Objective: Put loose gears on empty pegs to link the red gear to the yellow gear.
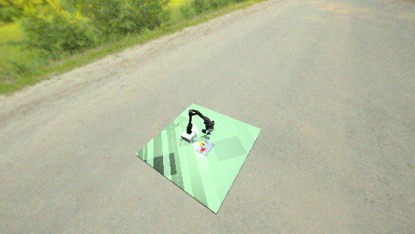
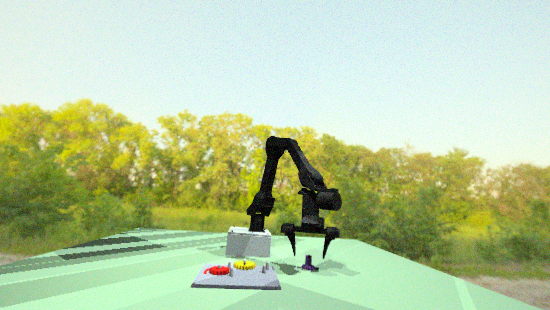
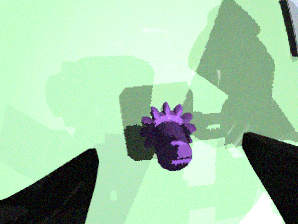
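Now: the red gear 27 cm to the right of my gripper tip, 10 cm ahead of it and 2 cm below it. From my gripper tip the other things lie so: grey board 22 cm to the right, 10 cm ahead, 3 cm below; then purple gear 2 cm below; then yellow gear 21 cm to the right, 3 cm ahead, 2 cm below.
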